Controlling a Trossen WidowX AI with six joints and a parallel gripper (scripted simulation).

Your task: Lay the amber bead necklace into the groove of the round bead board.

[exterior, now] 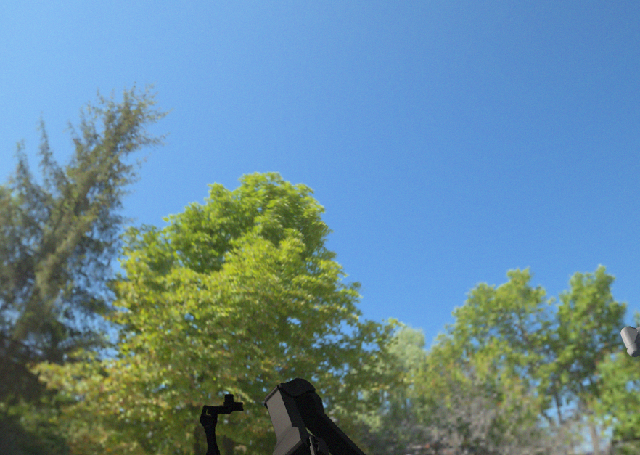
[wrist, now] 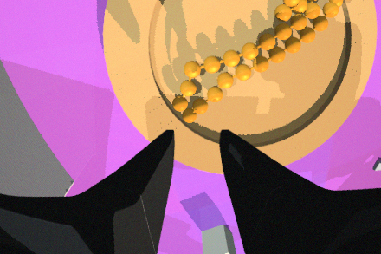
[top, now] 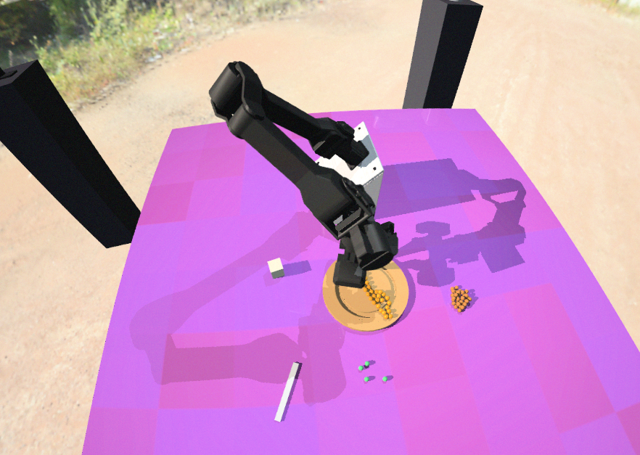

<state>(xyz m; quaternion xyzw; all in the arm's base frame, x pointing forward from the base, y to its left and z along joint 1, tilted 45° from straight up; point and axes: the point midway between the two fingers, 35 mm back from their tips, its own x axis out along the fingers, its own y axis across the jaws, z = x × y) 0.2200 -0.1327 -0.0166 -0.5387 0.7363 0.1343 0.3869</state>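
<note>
My gripper tip is now 60 mm short of the round tan bead board, 30 mm above it and 20 mm to the right of it. The rest, counted from my gripper tip: small cream cube 170 mm to the right, 40 mm behind, 20 mm below; then white bar 230 mm ahead, 200 mm to the right, 40 mm below.
</note>
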